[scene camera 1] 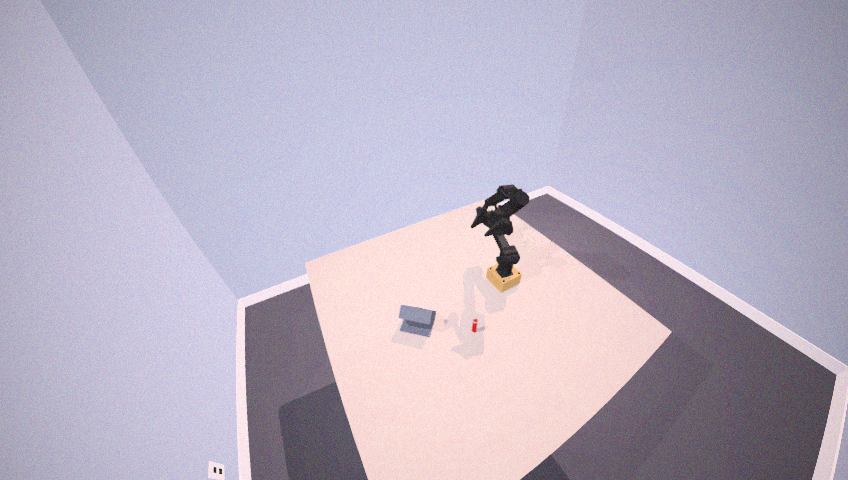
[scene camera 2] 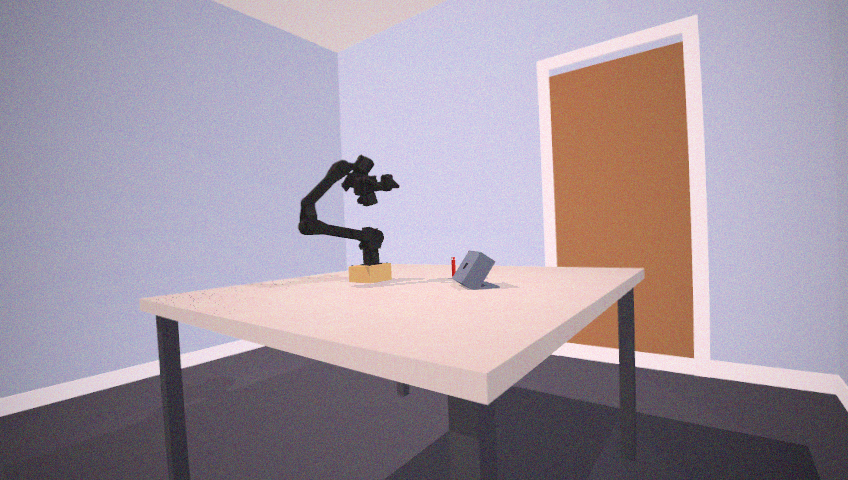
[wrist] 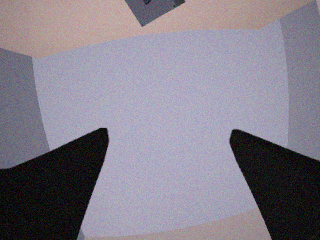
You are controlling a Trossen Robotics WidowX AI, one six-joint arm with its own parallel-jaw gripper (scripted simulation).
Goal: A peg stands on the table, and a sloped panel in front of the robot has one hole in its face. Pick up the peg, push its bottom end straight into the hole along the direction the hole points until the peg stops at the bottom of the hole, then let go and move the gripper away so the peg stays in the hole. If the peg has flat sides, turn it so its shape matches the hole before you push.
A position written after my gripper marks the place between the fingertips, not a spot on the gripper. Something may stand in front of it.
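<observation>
There's a grey sloped panel (scene camera 2: 473, 275) here, and my gripper (scene camera 2: 391, 187) is visible too. The gripper's open and it's holding nothing. You'd also find my gripper (scene camera 1: 477, 231) in another view, and the wrist view has the gripper (wrist: 171, 135) as well.
</observation>
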